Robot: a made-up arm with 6 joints. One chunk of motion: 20 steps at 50 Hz.
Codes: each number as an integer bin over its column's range. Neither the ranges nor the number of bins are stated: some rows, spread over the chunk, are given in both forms.
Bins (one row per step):
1: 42 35 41 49 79 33
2: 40 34 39 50 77 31
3: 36 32 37 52 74 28
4: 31 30 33 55 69 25
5: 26 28 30 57 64 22
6: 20 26 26 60 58 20
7: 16 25 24 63 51 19
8: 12 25 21 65 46 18
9: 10 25 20 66 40 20
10: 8 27 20 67 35 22
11: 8 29 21 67 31 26
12: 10 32 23 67 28 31
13: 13 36 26 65 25 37
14: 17 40 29 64 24 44
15: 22 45 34 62 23 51
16: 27 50 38 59 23 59
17: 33 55 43 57 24 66
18: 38 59 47 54 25 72
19: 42 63 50 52 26 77
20: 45 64 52 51 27 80
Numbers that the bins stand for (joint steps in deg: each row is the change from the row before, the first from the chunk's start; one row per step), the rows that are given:
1: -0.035 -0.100 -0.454 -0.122 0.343 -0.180
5: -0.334 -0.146 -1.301 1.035 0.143 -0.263
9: -0.633 -0.166 -2.071 2.337 -0.177 -0.278
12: -0.633 -0.120 -1.840 2.481 -0.337 -0.195
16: -0.315 -0.002 -0.685 1.324 -0.403 0.017
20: 0.021 0.090 0.392 0.167 -0.350 0.176
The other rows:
2: -0.073 -0.107 -0.608 0.022 0.317 -0.195
3: -0.147 -0.120 -0.762 0.312 0.277 -0.218
4: -0.241 -0.133 -1.070 0.746 0.210 -0.241
6: -0.446 -0.159 -1.609 1.469 0.063 -0.278
7: -0.521 -0.166 -1.763 1.903 -0.030 -0.286
8: -0.596 -0.166 -1.994 2.192 -0.097 -0.294
10: -0.671 -0.153 -2.071 2.481 -0.243 -0.263
11: -0.671 -0.140 -1.994 2.481 -0.297 -0.233
13: -0.577 -0.094 -1.609 2.192 -0.377 -0.150
14: -0.502 -0.067 -1.378 2.047 -0.390 -0.097
15: -0.409 -0.035 -0.993 1.758 -0.403 -0.044
17: -0.203 0.031 -0.300 1.035 -0.390 0.070
18: -0.110 0.057 0.008 0.601 -0.377 0.115
19: -0.035 0.084 0.238 0.312 -0.363 0.153

